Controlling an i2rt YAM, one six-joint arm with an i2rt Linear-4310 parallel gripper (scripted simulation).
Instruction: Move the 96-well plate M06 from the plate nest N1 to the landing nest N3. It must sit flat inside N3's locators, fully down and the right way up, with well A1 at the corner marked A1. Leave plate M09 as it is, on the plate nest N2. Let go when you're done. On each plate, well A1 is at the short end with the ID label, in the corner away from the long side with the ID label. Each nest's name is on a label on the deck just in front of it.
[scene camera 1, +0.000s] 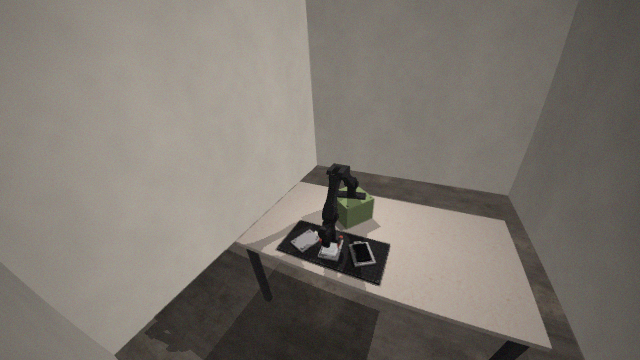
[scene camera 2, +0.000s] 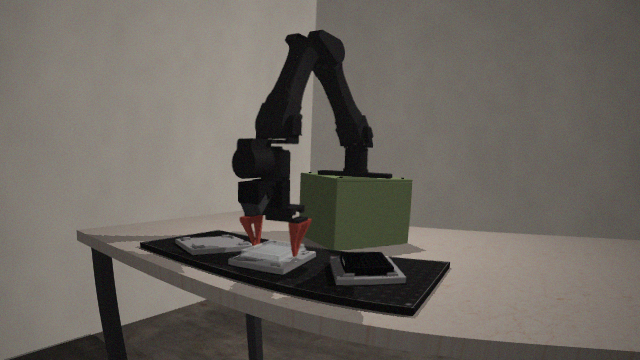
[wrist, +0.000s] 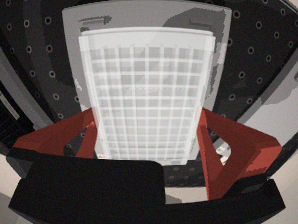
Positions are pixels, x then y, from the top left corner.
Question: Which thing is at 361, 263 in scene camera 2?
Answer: A black plate.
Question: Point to a white 96-well plate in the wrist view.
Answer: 138, 73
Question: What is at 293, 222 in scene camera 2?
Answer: My gripper.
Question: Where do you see my gripper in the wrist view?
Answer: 147, 112
